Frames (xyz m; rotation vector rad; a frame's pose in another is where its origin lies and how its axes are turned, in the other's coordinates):
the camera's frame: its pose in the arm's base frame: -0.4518 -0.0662 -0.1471 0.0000 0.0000 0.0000
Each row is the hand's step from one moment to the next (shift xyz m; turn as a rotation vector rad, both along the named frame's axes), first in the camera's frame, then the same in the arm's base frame.
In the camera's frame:
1: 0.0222 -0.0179 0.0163 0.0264 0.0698 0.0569
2: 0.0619 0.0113 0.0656 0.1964 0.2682 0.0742
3: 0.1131 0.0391 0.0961 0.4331 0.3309 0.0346
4: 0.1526 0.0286 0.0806 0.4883 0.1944 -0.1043
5: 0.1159 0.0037 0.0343 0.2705 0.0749 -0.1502
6: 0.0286 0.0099 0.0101 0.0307 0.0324 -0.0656
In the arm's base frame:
1: 0.0222 -0.0179 0.0163 0.0264 0.0698 0.0569
2: 0.0619 0.0113 0.0656 0.1964 0.2682 0.0742
3: 0.1131 0.0391 0.0961 0.4331 0.3309 0.0346
4: 0.1526 0.0286 0.0806 0.4883 0.1944 -0.1043
5: 0.1159 0.0037 0.0343 0.2705 0.0749 -0.1502
6: 0.0286 0.0099 0.0101 0.0307 0.0324 -0.0656

